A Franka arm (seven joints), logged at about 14 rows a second.
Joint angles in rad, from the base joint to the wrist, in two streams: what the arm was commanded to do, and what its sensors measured. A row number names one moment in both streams.
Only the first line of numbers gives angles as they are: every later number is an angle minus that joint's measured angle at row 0.
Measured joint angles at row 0:
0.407 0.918 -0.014 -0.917 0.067 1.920 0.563
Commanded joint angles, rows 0 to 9:
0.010 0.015 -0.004 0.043 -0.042 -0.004 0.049
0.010 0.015 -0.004 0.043 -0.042 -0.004 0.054
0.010 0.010 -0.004 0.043 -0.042 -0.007 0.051
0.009 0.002 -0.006 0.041 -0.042 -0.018 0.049
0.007 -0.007 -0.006 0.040 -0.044 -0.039 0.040
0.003 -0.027 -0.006 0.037 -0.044 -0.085 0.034
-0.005 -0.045 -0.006 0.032 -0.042 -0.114 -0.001
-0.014 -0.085 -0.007 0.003 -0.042 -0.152 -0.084
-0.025 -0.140 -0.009 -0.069 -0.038 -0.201 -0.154
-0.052 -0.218 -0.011 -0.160 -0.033 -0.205 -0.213
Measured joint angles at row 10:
-0.016 -0.063 -0.009 0.015 -0.033 -0.172 -0.098
